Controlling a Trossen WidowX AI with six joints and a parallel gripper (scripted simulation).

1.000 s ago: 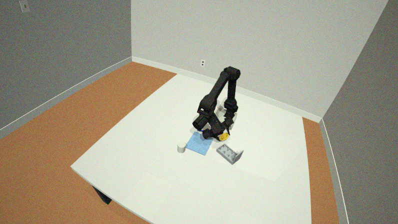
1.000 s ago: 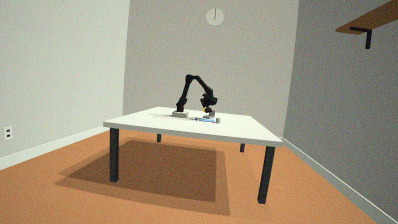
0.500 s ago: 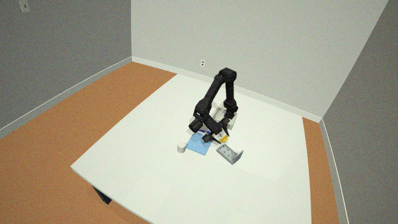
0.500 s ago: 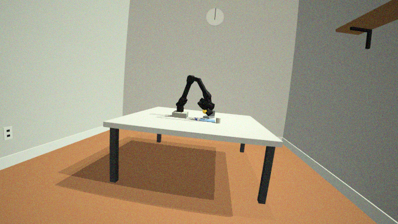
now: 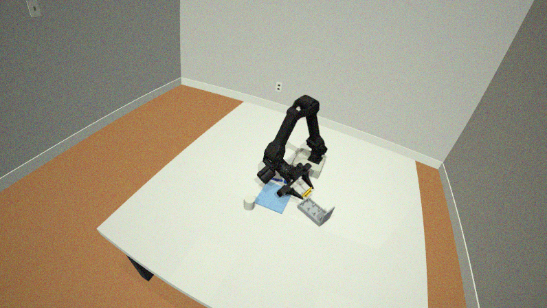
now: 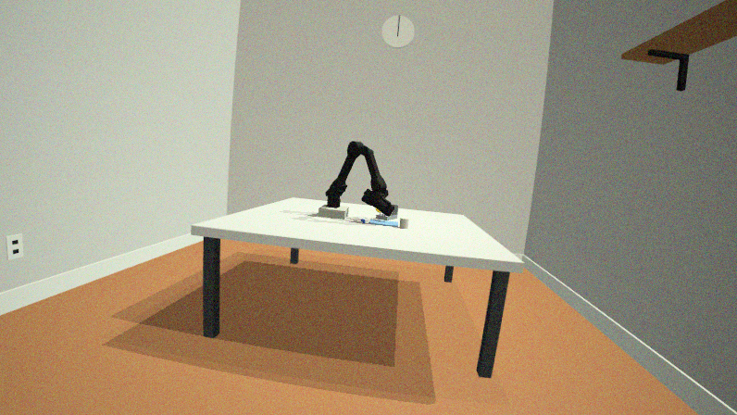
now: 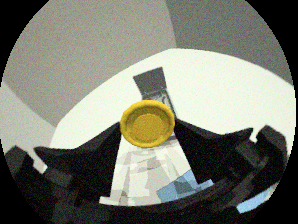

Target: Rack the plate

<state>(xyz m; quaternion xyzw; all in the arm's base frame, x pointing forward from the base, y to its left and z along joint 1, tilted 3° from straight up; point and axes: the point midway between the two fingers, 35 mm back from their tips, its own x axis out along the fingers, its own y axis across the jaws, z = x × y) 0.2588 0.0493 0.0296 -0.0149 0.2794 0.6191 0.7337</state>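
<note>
My gripper tip is now 30 mm short of the grey dish rack, 50 mm to the right of it and 40 mm above it. The rest, counted from my gripper tip: blue spoon 60 mm behind, 160 mm to the right, 60 mm below; blue mat 50 mm ahead, 130 mm to the right, 60 mm below; yellow plate 10 mm to the right.
</note>
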